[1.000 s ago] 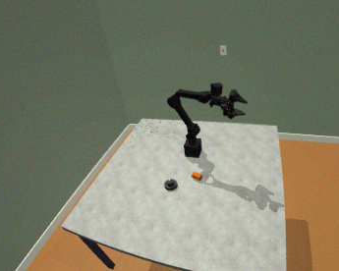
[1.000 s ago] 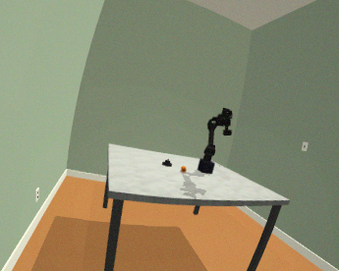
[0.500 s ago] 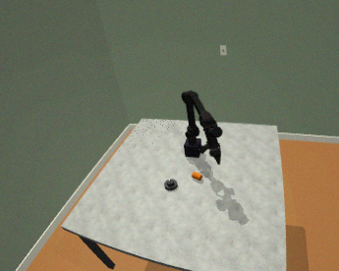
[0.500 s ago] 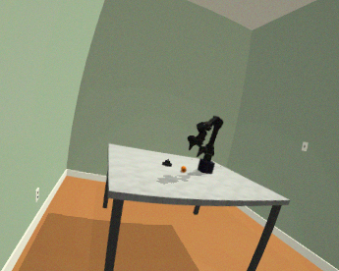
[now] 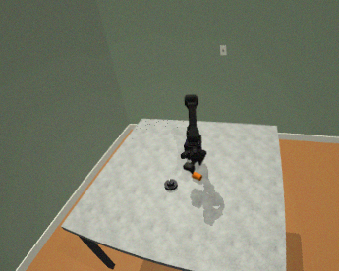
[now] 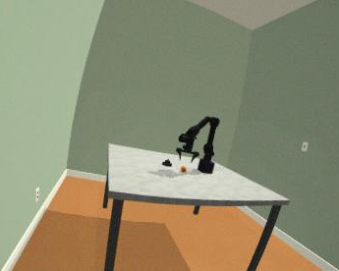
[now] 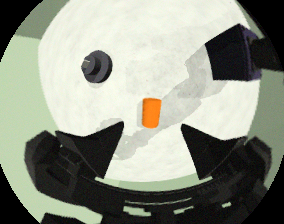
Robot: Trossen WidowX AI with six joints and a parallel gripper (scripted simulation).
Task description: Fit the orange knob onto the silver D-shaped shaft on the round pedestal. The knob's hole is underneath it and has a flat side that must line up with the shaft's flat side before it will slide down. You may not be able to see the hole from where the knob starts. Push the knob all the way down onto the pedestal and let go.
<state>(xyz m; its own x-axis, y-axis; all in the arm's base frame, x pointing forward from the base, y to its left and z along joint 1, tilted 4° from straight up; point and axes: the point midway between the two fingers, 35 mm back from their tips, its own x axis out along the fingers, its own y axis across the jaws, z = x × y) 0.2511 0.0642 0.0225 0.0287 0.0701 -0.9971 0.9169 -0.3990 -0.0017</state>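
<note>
Now: gripper tip 10 mm to the left of the orange knob and 60 mm above it. Round my gripper tip: dark round pedestal: 80 mm ahead, 160 mm to the right, 50 mm below.
</note>
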